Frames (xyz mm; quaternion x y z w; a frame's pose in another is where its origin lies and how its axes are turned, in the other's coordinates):
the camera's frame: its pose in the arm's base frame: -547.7 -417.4 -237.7 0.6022 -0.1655 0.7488 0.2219
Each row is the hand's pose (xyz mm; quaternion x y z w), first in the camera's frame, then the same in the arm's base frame.
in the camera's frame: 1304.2 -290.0 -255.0 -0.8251 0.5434 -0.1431 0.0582
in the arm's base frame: -834.6 133.0 972.6 -0.5313 -0.4207 0.2025 0.7069
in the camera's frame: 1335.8 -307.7 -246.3 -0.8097 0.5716 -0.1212 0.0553
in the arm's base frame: -823.5 147.7 1005.0 -0.5543 -0.4156 0.2247 0.6852
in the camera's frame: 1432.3 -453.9 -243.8 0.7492 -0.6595 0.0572 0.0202
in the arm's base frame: -760.7 283.0 1096.8 -0.6628 -0.3769 0.2454 0.5987
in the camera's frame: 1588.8 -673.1 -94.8 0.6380 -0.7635 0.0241 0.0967
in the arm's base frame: -548.3 412.7 1278.0 -0.7676 -0.2778 0.2764 0.5072
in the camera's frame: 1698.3 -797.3 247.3 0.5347 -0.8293 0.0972 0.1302
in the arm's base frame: -218.2 356.2 1457.6 -0.8019 -0.1363 0.2918 0.5031
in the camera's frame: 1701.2 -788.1 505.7 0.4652 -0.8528 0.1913 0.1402
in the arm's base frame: -9.5 215.7 1517.4 -0.7946 -0.0207 0.2891 0.5334
